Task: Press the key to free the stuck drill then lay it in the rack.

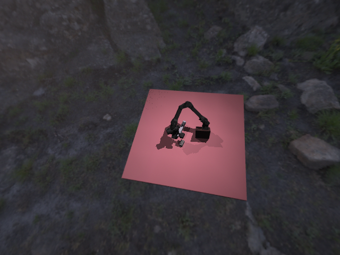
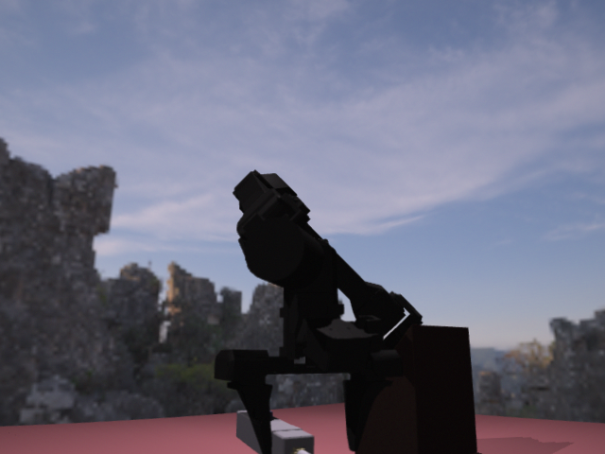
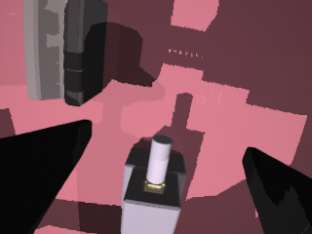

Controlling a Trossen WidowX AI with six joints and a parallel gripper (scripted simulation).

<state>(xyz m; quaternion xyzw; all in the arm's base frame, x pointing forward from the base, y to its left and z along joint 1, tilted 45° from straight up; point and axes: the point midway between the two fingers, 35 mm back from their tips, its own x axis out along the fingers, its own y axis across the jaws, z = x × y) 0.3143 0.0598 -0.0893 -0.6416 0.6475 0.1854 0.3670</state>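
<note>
My gripper tip is 2 cm past the drill, 7 cm to the left of it and 1 cm above it. From my gripper tip the other things lie so: small dark key: 4 cm behind, 15 cm to the right; then grey block: 3 cm behind, 12 cm to the right, 1 cm below; then dark rack: 7 cm behind, 6 cm to the left, 4 cm below.
</note>
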